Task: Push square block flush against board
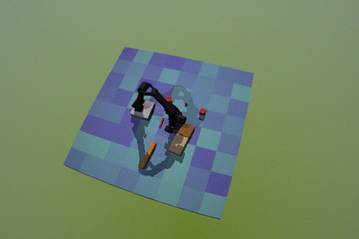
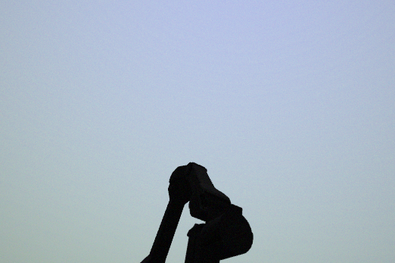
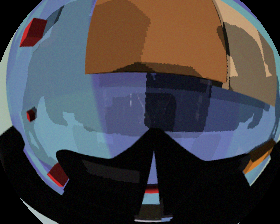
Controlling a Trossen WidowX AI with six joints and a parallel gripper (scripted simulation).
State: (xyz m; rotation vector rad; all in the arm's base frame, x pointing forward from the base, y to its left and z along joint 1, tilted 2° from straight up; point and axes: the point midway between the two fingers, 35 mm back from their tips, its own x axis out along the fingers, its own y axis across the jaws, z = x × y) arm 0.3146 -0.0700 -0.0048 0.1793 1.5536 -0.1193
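Now: the tan block 14 cm to the right of my gripper tip, 7 cm ahead of it and 1 cm above it. Round my gripper tip: thin red stick 11 cm behind, 1 cm to the left; then dark brown square block 10 cm ahead, 2 cm to the right, 1 cm above; then long orange board 29 cm to the right, 13 cm behind, 1 cm above.
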